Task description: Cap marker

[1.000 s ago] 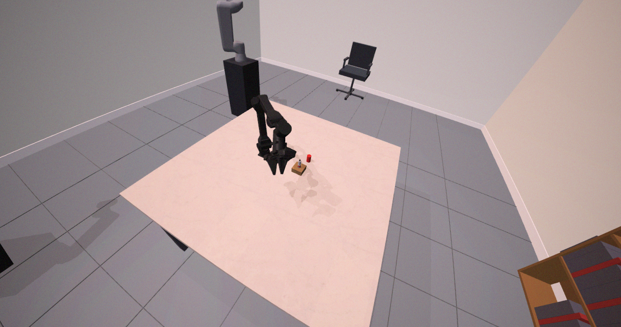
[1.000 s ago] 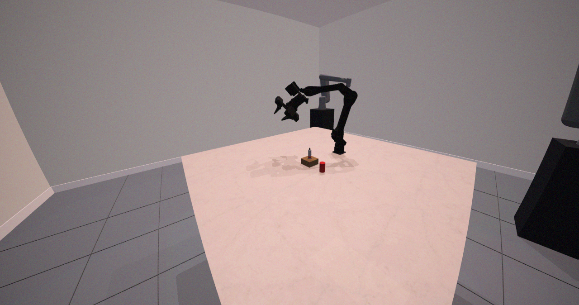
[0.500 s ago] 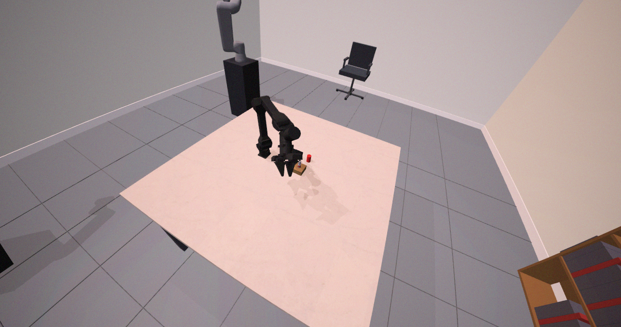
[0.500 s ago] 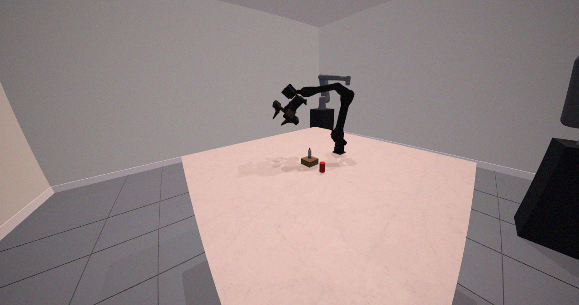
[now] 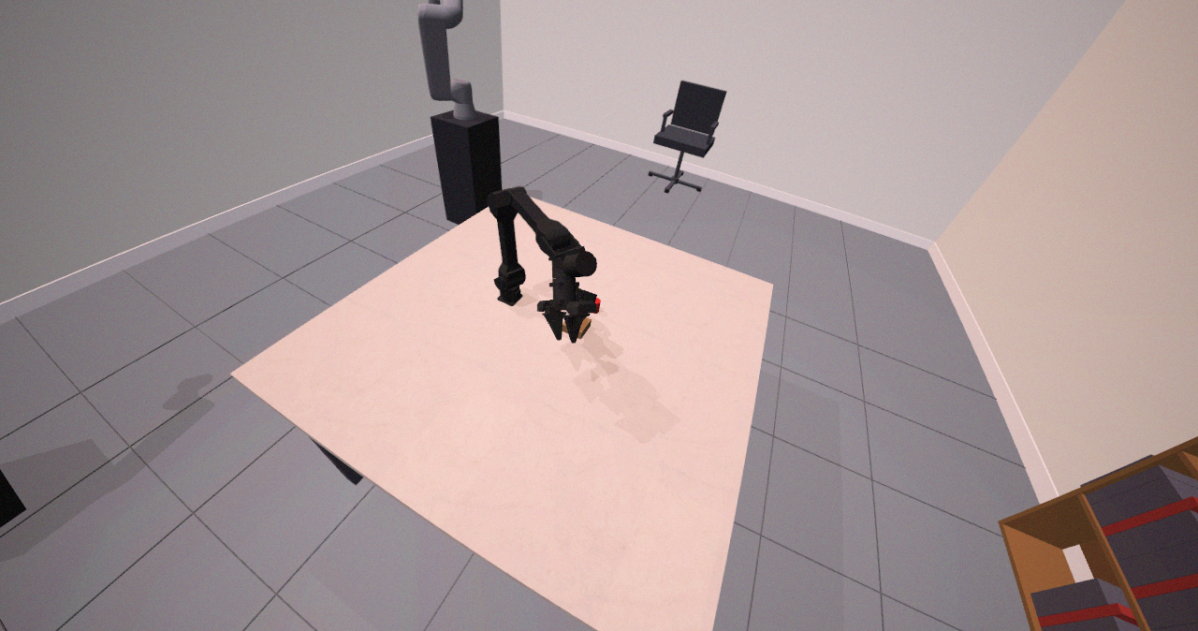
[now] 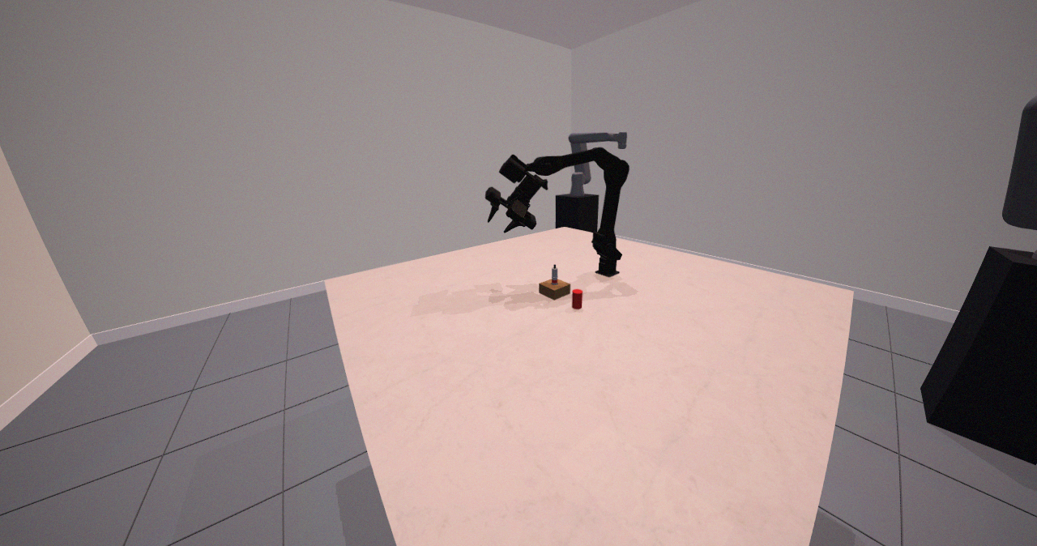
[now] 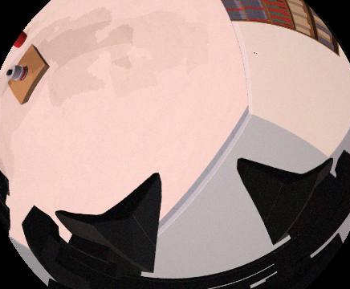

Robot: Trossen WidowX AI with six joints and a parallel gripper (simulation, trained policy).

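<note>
Now: the red cap 320 mm to the left of my gripper tip, 160 mm below it and 50 mm behind it. Round my gripper tip: brown holder block 210 mm to the left, 170 mm below, 70 mm behind.
</note>
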